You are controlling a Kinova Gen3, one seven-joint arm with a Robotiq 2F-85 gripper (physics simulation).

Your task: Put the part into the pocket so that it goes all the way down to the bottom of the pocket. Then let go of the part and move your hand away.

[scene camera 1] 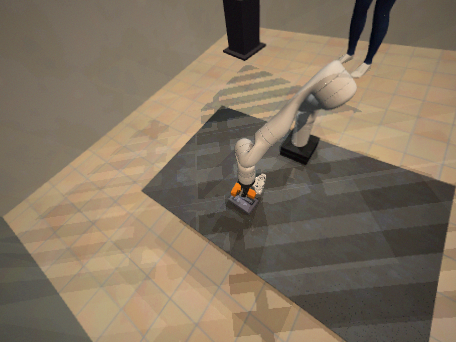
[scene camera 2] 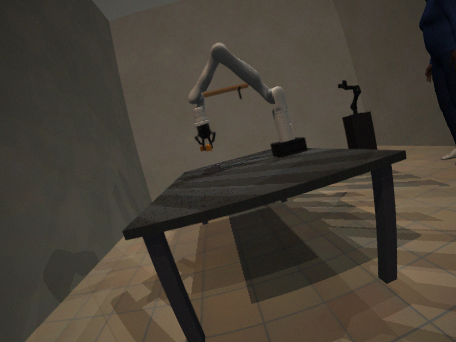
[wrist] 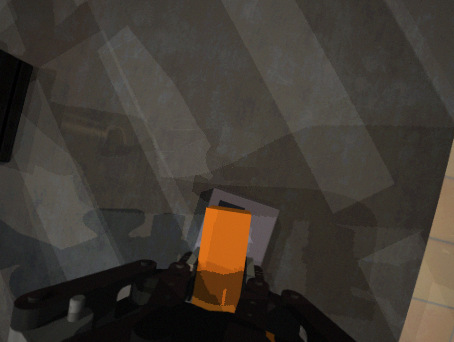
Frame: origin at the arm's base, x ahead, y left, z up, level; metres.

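Where they show: gripper, fingertip midpoint: (scene camera 1: 246, 192) (scene camera 2: 208, 150) (wrist: 223, 264); arm's base, link origin: (scene camera 1: 299, 140) (scene camera 2: 287, 140).
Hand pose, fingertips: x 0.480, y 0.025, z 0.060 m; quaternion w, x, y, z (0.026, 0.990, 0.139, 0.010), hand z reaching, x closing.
Things, the pixels of their top centre, and the offset from my fingertips. Level surfaces: height alone.
- orange part, top centre: (wrist: 239, 310) (scene camera 1: 243, 191) (scene camera 2: 204, 145) 0.037 m up, 0.017 m ahead, 0.004 m right
- grey block with the pocket, top centre: (wrist: 229, 250) (scene camera 1: 243, 199) (scene camera 2: 212, 166) 0.102 m down, 0.010 m ahead, 0.026 m right
- dark table, surface height: 0.139 m down
My gripper (scene camera 1: 244, 191) (scene camera 2: 205, 144) (wrist: 223, 264) points down and is shut on the orange part (scene camera 1: 235, 189) (scene camera 2: 206, 148) (wrist: 226, 237). The part sticks out on both sides of the fingers in the scene camera 1 view. The grey block with the pocket (scene camera 1: 239, 206) (scene camera 2: 214, 169) (wrist: 265, 220) lies on the table. In the scene camera 2 view the part hangs above the block with a clear gap between them. In the wrist view the part covers most of the block; a dark corner of the pocket shows past the part's far end.
The dark table (scene camera 1: 325, 210) (scene camera 2: 300, 182) carries the arm's black base (scene camera 1: 300, 149) (scene camera 2: 289, 147) (wrist: 11, 112). A dark pedestal (scene camera 1: 242, 27) (scene camera 2: 360, 131) and a person (scene camera 1: 376, 30) (scene camera 2: 444, 65) stand beyond the table. An orange shelf (scene camera 2: 225, 90) shows on the wall.
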